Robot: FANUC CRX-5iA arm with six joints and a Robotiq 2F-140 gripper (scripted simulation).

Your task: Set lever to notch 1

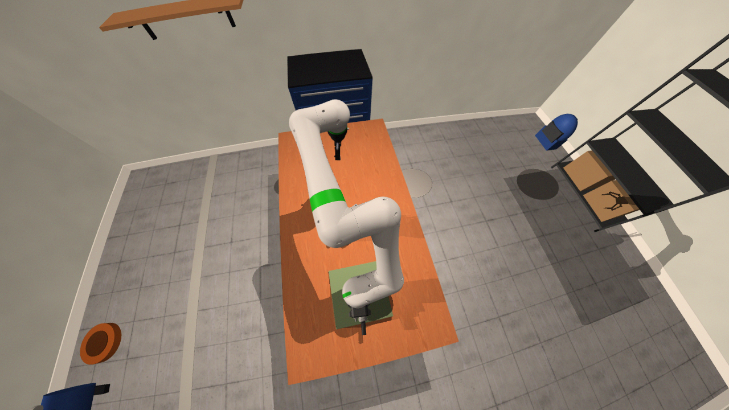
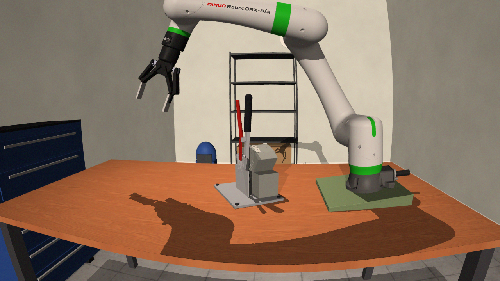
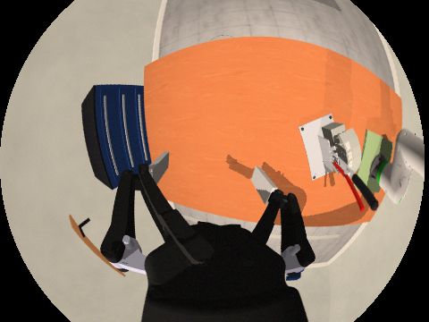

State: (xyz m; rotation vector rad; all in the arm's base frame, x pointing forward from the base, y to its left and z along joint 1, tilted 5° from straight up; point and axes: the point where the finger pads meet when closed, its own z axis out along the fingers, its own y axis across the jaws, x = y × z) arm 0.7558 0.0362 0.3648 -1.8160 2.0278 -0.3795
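Now: hand 34 cm past the red bar and 13 cm above it.
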